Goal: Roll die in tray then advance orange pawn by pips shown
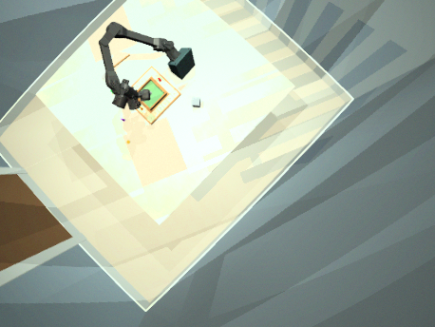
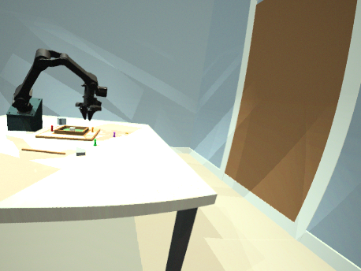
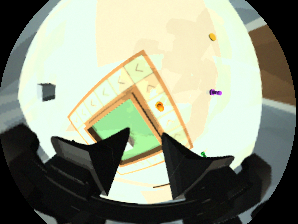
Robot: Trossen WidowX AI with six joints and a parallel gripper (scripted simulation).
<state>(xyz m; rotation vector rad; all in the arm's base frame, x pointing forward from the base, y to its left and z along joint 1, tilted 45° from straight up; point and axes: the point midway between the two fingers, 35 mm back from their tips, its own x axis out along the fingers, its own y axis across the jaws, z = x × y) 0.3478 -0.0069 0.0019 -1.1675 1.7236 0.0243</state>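
Now: the orange pawn 30 mm ahead of my gripper tip and 60 mm below it. Round my gripper tip: white die 80 mm behind, 30 mm to the right, 60 mm below; then purple pawn 170 mm ahead, 50 mm to the right, 70 mm below; then green tray 80 mm behind, 10 mm to the right, 80 mm below.
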